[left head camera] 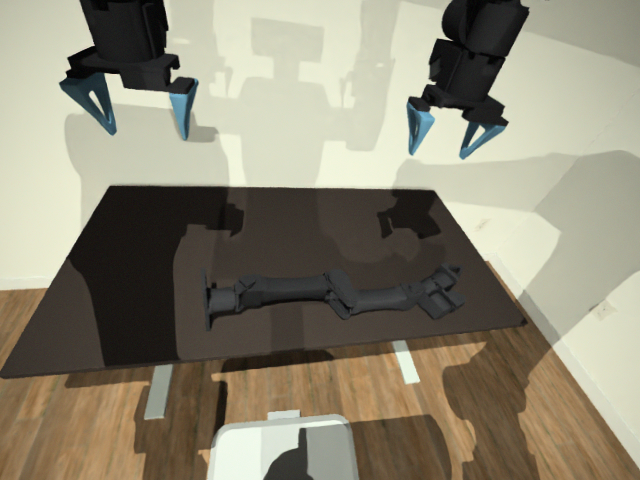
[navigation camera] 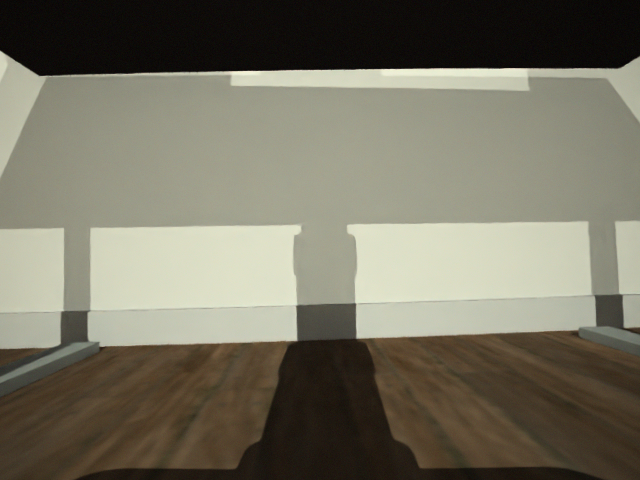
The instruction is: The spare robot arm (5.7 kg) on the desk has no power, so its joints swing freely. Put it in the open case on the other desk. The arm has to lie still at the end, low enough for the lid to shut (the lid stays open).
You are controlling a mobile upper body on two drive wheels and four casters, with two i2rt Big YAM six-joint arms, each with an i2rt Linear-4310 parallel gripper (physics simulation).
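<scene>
The dark spare arm lies stretched out along the near half of the dark desk in the left head camera. Its flat base plate stands on edge at the left end; its bent wrist end lies toward the right edge. My left gripper is open and empty, at the upper left, raised above the desk and apart from the arm. My right gripper is open and empty, at the upper right, also raised and apart from the arm. The open case and the other desk do not show.
My robot's white base is at the bottom of the left head camera, close to the desk's front edge. Pale desk feet stand on the wood floor. A wall rises behind the desk, another at the right.
</scene>
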